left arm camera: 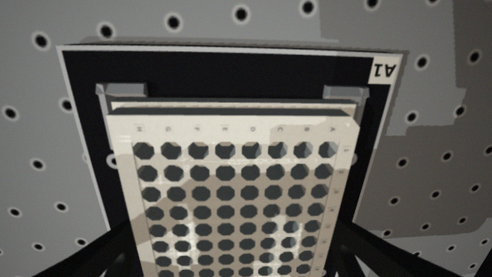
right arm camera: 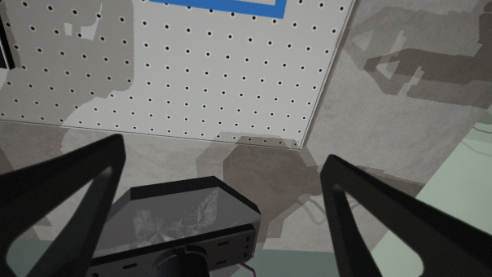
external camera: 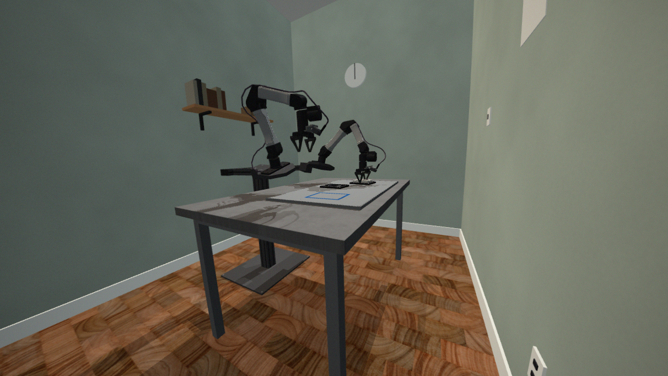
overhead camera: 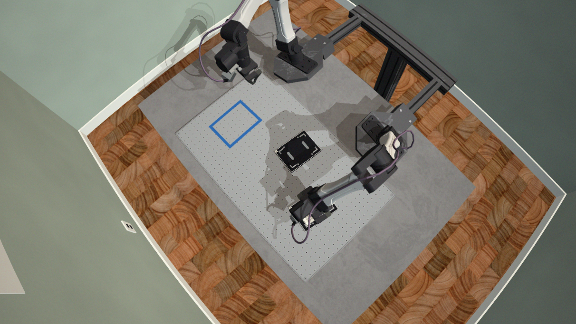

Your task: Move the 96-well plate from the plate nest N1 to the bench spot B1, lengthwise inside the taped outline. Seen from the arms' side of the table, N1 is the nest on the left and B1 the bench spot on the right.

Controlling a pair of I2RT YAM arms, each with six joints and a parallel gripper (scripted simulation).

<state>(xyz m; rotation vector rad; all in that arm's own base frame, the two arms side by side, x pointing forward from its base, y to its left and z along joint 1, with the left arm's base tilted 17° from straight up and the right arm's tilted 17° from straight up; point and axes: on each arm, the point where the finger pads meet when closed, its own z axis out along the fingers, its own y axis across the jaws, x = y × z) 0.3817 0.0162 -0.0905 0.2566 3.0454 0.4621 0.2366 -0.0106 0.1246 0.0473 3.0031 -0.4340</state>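
My left gripper is now right at the cream 96-well plate. Round my left hand: A1 label: 5 cm behind, 29 cm to the right, 1 cm below.
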